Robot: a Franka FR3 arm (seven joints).
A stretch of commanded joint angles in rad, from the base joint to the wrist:
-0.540, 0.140, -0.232, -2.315, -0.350, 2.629, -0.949
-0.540, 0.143, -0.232, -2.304, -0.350, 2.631, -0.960
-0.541, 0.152, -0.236, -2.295, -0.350, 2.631, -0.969
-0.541, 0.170, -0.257, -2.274, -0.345, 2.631, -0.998
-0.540, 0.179, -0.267, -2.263, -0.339, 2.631, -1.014
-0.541, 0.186, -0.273, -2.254, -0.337, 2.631, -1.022
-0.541, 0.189, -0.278, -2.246, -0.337, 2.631, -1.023
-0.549, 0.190, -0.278, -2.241, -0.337, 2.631, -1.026
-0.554, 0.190, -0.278, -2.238, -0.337, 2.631, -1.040
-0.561, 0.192, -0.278, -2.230, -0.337, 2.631, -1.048
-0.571, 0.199, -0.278, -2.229, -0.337, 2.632, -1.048
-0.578, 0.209, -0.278, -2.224, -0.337, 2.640, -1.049
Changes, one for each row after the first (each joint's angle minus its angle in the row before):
0.000, 0.003, 0.000, 0.011, 0.000, 0.002, -0.011
-0.001, 0.009, -0.004, 0.009, 0.000, 0.000, -0.009
0.000, 0.018, -0.021, 0.021, 0.005, 0.000, -0.029
0.001, 0.009, -0.010, 0.011, 0.006, 0.000, -0.016
-0.001, 0.007, -0.006, 0.009, 0.002, 0.000, -0.008
0.000, 0.003, -0.005, 0.008, 0.000, 0.000, -0.001
-0.008, 0.001, 0.000, 0.005, 0.000, 0.000, -0.003
-0.005, 0.000, 0.000, 0.003, 0.000, 0.000, -0.014
-0.007, 0.002, 0.000, 0.008, 0.000, 0.000, -0.008
-0.010, 0.007, 0.000, 0.001, 0.000, 0.001, 0.000
-0.007, 0.010, 0.000, 0.005, 0.000, 0.008, -0.001

